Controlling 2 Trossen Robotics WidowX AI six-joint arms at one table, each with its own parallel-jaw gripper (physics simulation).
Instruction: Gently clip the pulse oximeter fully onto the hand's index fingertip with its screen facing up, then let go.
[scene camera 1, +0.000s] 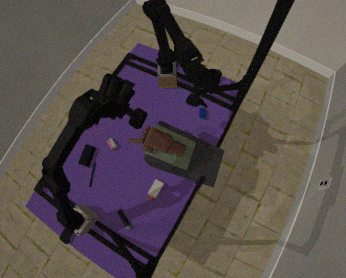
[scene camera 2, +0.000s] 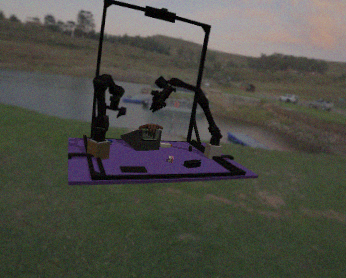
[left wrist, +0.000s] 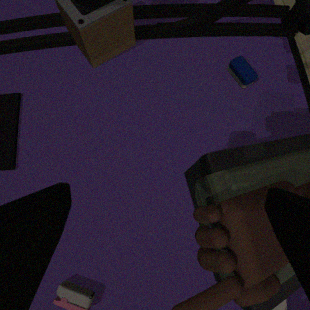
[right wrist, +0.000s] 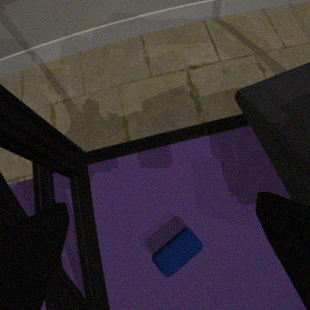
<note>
The left gripper (scene camera 1: 134, 107) is open and holds nothing. The right gripper (right wrist: 163, 207) is open, with nothing in its grasp. Also in view: a blue pulse oximeter (right wrist: 178, 250). Further things: a grey-green block (scene camera 1: 183, 162).
The left gripper is seen too in the left wrist view (left wrist: 170, 195). The grey-green block shows as well in the left wrist view (left wrist: 212, 188).
</note>
